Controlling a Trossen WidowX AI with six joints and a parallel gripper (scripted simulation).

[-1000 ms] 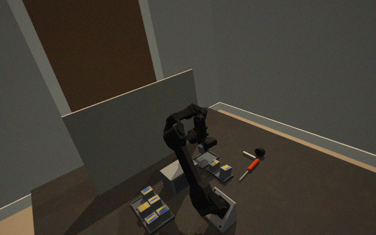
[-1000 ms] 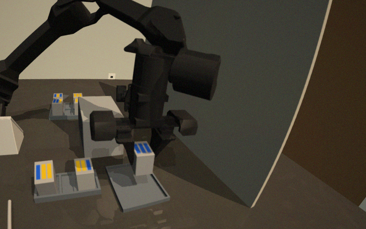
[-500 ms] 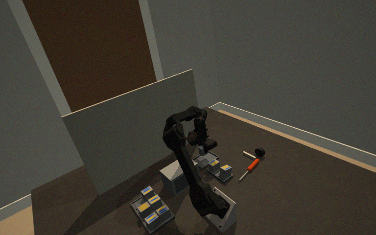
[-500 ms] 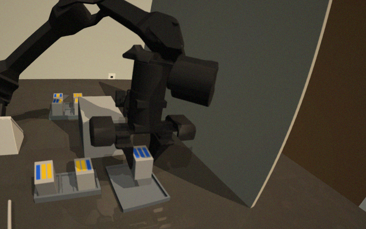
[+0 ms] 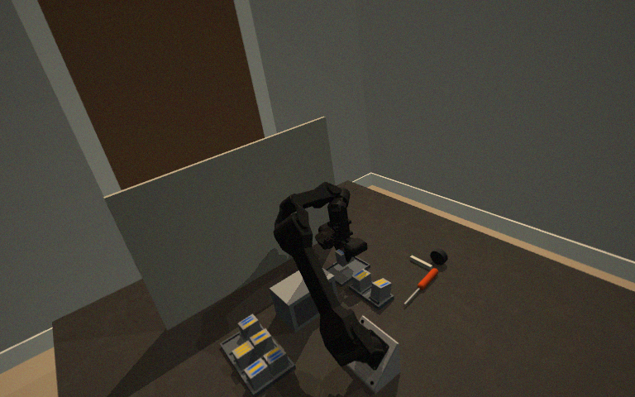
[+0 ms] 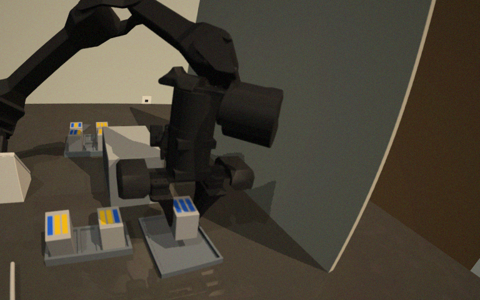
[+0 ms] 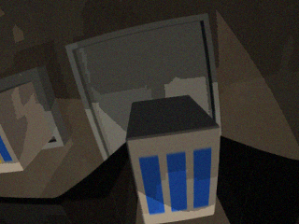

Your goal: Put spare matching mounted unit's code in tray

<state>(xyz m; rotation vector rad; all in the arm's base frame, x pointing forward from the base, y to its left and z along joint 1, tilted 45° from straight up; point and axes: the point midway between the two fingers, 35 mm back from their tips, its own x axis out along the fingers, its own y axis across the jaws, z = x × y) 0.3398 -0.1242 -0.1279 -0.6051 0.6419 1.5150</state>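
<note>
Right now my gripper tip is 20 mm below the grey spare. Round my gripper tip: grey tray (40 mm below); mounted unit (200 mm to the left, 60 mm behind, 10 mm above); rack (140 mm behind, 30 mm below, 20 mm to the left).
</note>
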